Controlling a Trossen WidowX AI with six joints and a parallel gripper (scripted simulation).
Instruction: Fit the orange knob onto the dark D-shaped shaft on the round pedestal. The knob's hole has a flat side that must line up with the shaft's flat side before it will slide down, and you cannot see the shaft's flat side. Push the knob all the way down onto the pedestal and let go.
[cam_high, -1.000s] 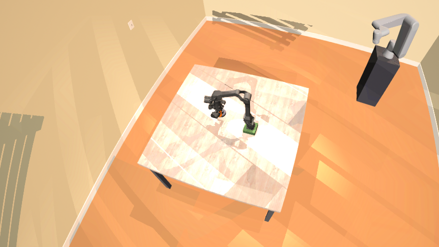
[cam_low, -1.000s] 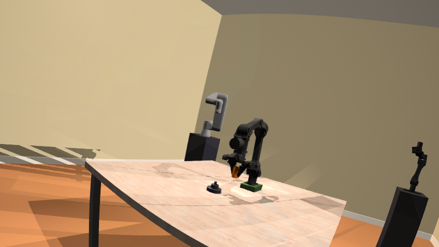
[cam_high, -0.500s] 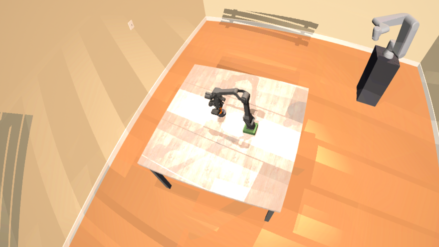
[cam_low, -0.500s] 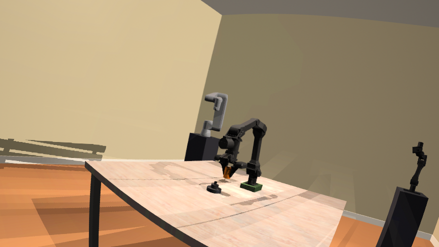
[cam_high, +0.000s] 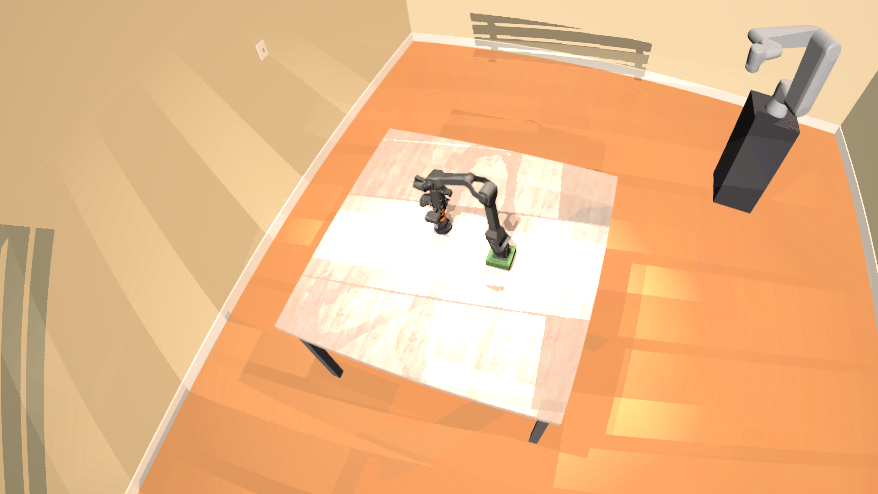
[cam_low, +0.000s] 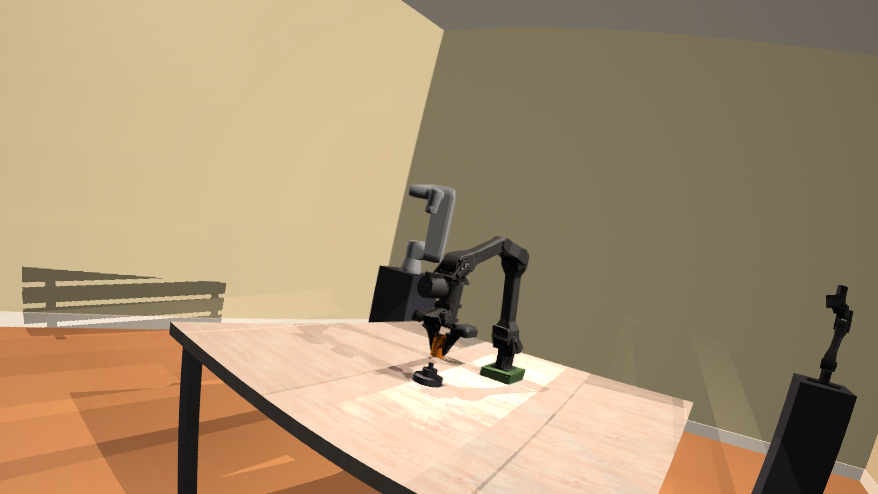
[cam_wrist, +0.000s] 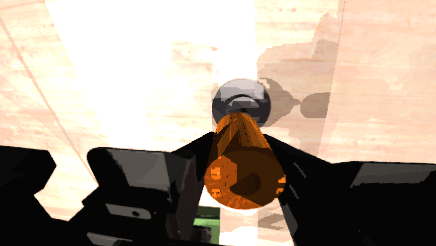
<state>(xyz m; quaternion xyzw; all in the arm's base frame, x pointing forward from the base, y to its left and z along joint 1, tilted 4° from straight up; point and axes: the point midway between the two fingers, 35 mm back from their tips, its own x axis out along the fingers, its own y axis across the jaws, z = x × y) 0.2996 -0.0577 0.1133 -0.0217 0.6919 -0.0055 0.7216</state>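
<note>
Right now the pedestal is 6 cm below my gripper tip, 1 cm to the right of it and 1 cm ahead of it. The rest, counted from my gripper tip: orange knob 2 cm above.
</note>
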